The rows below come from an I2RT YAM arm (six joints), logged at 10 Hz.
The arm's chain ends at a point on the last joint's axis. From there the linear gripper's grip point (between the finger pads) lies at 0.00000 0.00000 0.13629 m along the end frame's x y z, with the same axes.
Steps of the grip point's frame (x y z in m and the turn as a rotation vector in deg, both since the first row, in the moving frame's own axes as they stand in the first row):
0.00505, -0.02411, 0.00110, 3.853, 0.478, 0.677
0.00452, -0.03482, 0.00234, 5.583, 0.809, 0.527
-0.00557, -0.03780, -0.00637, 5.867, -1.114, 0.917
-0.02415, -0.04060, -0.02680, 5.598, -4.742, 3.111
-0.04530, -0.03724, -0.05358, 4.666, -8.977, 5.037
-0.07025, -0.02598, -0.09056, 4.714, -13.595, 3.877
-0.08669, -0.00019, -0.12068, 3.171, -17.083, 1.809
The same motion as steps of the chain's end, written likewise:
0.00386, -0.01496, 0.00141, 3.853, 0.478, 0.677
0.00254, -0.02157, 0.00300, 5.583, 0.809, 0.527
-0.00304, -0.02385, -0.00563, 5.867, -1.114, 0.917
-0.01327, -0.02702, -0.02568, 5.598, -4.742, 3.111
-0.02457, -0.02528, -0.05146, 4.666, -8.977, 5.037
-0.03865, -0.01380, -0.08629, 4.714, -13.595, 3.877
-0.04680, 0.00787, -0.11446, 3.171, -17.083, 1.809

